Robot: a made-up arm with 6 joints.
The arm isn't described. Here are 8 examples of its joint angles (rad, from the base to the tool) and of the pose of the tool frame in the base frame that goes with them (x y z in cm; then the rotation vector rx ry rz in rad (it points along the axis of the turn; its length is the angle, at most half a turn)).
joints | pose
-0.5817 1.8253 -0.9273 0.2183 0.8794 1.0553 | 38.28 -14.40 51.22 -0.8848 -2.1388 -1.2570
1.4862 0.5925 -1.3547 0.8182 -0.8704 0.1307 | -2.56 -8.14 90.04 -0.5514 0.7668 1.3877
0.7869 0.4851 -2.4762 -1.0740 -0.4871 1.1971 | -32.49 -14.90 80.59 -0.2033 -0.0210 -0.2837
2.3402 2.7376 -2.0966 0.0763 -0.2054 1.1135 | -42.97 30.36 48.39 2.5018 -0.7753 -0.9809
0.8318 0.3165 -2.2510 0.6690 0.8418 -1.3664 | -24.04 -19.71 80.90 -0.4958 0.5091 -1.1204
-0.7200 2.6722 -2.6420 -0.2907 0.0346 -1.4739 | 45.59 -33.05 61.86 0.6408 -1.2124 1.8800
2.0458 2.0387 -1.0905 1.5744 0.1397 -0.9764 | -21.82 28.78 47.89 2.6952 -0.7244 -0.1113
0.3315 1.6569 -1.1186 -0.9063 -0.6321 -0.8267 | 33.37 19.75 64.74 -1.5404 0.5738 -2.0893
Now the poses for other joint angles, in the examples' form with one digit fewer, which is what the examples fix.
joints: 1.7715 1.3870 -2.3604 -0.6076 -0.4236 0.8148
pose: -13.0 2.6 97.6 -1.085 0.191 0.834
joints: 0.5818 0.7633 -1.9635 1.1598 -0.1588 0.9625
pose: -10.0 -7.5 95.2 -0.806 0.253 1.691
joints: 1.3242 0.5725 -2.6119 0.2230 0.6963 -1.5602
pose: -10.7 -30.3 84.6 -0.202 0.767 -1.038
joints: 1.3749 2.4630 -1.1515 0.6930 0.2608 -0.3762
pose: 1.4 37.0 34.4 2.092 -1.132 0.189
